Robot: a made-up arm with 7 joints.
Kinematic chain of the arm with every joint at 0, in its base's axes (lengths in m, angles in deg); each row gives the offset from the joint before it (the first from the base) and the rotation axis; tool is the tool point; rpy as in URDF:
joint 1: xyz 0.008 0.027 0.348 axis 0 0.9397 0.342
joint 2: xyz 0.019 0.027 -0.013 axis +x
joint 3: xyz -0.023 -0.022 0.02 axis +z
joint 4: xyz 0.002 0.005 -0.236 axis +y
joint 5: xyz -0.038 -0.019 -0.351 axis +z
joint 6: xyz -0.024 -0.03 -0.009 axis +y
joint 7: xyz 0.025 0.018 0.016 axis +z
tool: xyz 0.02 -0.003 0.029 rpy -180 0 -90
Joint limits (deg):
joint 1: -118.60..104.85
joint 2: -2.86..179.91
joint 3: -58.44..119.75
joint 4: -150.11..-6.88
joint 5: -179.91..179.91
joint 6: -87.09..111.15
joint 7: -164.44..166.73
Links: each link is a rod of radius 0.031 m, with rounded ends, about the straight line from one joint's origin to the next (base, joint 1, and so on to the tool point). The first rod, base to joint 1, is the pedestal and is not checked.
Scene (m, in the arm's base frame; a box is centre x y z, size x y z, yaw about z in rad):
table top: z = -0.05
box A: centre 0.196 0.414 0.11 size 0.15 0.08 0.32 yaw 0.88
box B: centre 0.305 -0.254 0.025 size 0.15 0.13 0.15 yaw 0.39
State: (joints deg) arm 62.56 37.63 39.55 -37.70 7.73 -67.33 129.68
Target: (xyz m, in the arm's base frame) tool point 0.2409 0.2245 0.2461
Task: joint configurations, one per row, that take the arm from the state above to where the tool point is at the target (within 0.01 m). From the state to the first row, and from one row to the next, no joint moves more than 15 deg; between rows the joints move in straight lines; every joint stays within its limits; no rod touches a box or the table.
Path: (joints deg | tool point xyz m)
1: 53.78 48.25 44.62 -51.10 5.96 -56.16 127.88 | -0.2312 0.4731 0.1327
2: 44.99 58.87 49.69 -64.51 4.19 -45.00 126.07 | -0.0512 0.5197 0.2114
3: 36.21 69.49 54.77 -77.91 2.43 -33.83 124.27 | 0.0942 0.4887 0.3301
4: 27.42 80.11 59.84 -91.31 0.66 -22.66 122.46 | 0.1771 0.3927 0.4555
5: 18.64 90.73 64.91 -104.72 -1.11 -11.49 120.66 | 0.1905 0.2572 0.5510
6: 20.92 81.22 55.38 -110.87 1.86 -23.23 122.60 | 0.2158 0.2776 0.4730
7: 23.21 71.72 45.84 -117.03 4.83 -34.97 124.55 | 0.2319 0.2802 0.3916
8: 25.49 62.21 36.31 -123.19 7.80 -46.71 126.49 | 0.2396 0.2626 0.3133
9: 27.78 52.71 26.78 -129.35 10.77 -58.44 128.44 | 0.2409 0.2245 0.2461

